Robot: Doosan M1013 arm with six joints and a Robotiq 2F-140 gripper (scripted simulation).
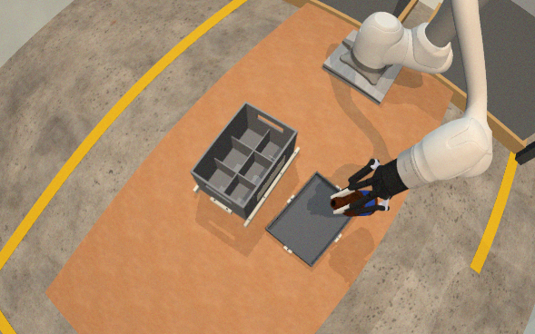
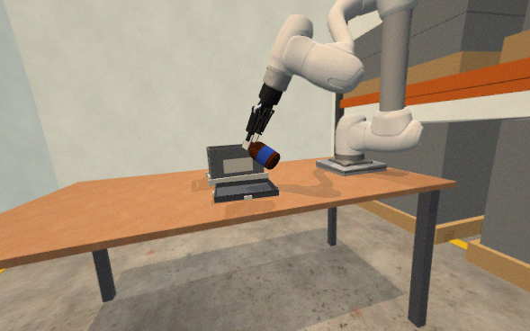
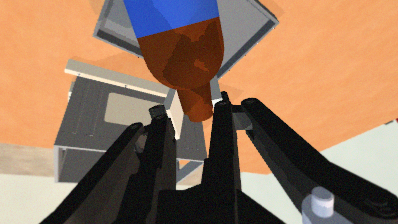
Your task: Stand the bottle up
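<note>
The bottle is 4 cm below my hand, 3 cm behind it and 2 cm to the left of it. From my hand the other things lie so: grey crate: 30 cm to the right, 13 cm below, 6 cm ahead; then grey tray: 21 cm below, 3 cm to the right, 3 cm ahead.
</note>
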